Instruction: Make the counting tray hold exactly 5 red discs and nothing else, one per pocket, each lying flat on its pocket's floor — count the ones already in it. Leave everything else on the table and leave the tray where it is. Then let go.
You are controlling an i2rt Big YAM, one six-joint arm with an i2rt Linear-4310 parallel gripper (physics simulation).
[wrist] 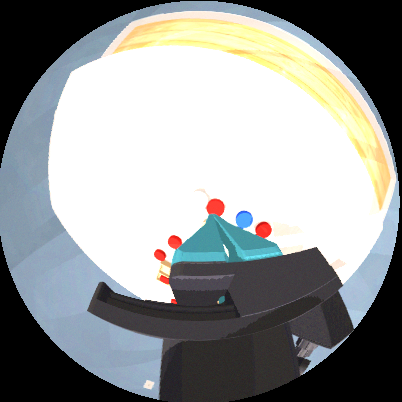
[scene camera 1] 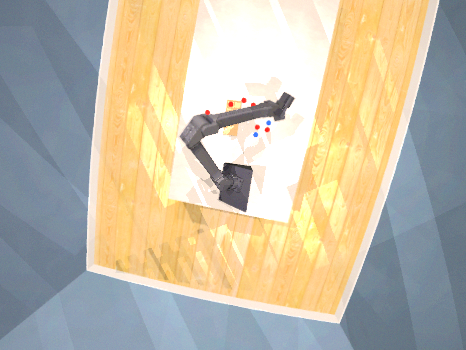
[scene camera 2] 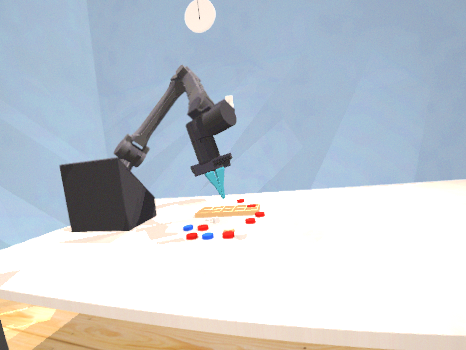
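The tan counting tray (scene camera 1: 237,105) (scene camera 2: 220,215) (wrist: 162,270) lies on the table, partly hidden by the arm from above. One red disc (scene camera 1: 231,104) (scene camera 2: 251,205) (wrist: 164,279) is in its far end pocket; how flat it lies is too small to tell. Red discs near that end are one (scene camera 1: 207,112) (scene camera 2: 240,201) behind the tray, one (scene camera 1: 244,100) (scene camera 2: 259,214) and one (scene camera 1: 253,105) (scene camera 2: 250,220). Three more reds (scene camera 2: 228,234) (scene camera 2: 202,227) (scene camera 2: 191,236) lie in front. My gripper (scene camera 2: 223,197) (wrist: 211,218) is shut and empty, raised above the table.
Two blue discs (scene camera 1: 268,122) (scene camera 1: 255,134) lie among the front reds. A white disc (scene camera 2: 240,236) lies beside the rightmost front red, and a pale yellow edge shows behind that red. Another whitish piece (scene camera 2: 215,220) lies before the tray. The arm's dark base (scene camera 1: 235,187) (scene camera 2: 100,195) stands near the table edge.
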